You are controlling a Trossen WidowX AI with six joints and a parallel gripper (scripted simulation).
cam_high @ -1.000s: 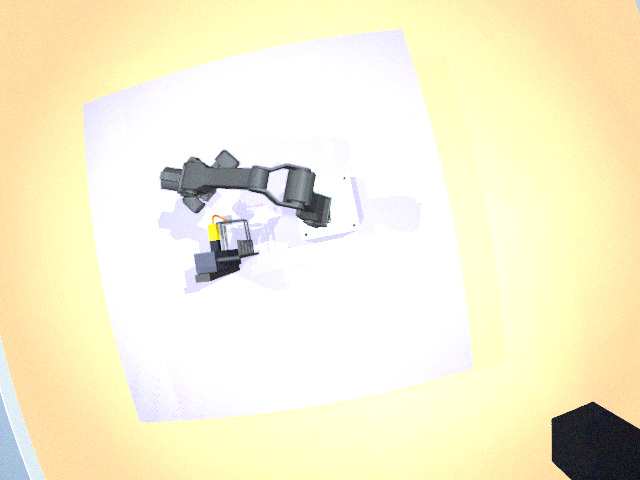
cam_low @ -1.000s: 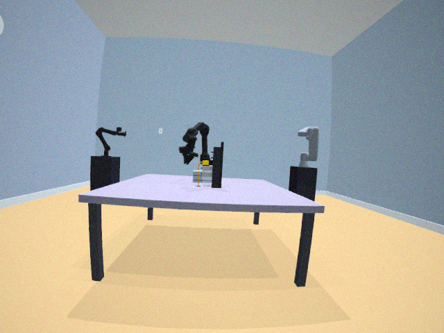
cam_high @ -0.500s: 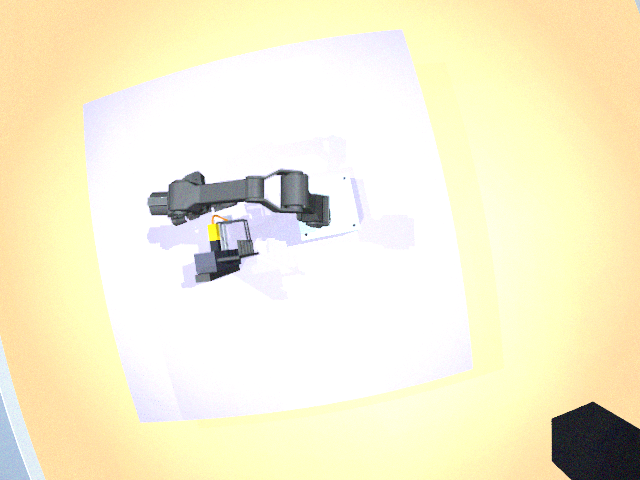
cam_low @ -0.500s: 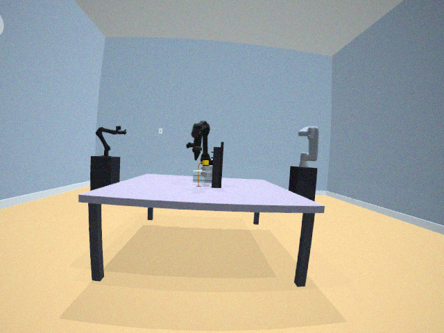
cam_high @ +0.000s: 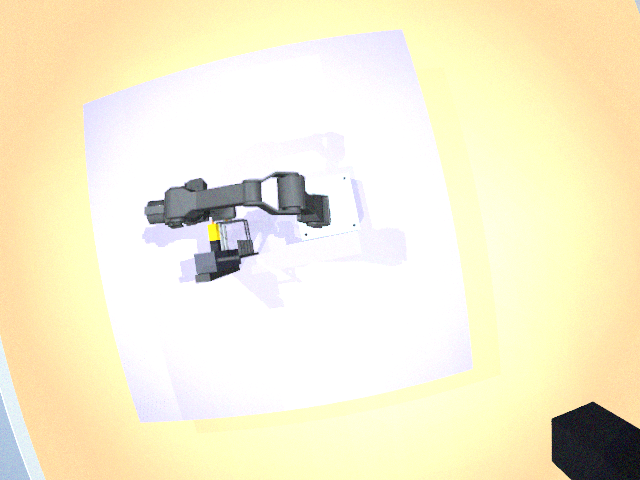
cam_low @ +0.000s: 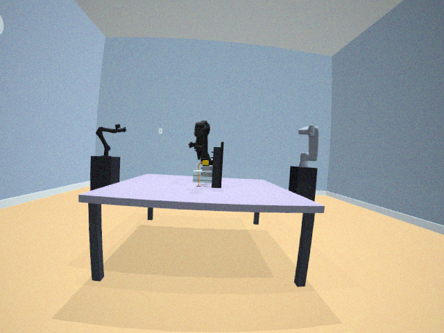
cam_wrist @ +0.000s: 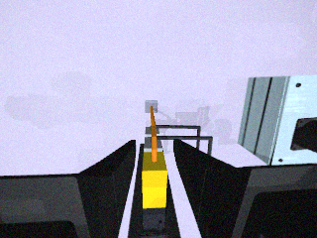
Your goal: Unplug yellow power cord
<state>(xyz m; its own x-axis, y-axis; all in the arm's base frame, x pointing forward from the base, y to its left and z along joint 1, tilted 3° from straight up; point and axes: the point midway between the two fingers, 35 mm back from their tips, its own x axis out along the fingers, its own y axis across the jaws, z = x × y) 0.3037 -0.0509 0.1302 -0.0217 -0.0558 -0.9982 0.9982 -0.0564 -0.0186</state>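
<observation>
Right now the yellow plug is 70 mm to the left of my gripper tip and 10 mm below it. Round my gripper tip: dark upright panel (140 mm to the left, 50 mm below, 10 mm ahead).
</observation>
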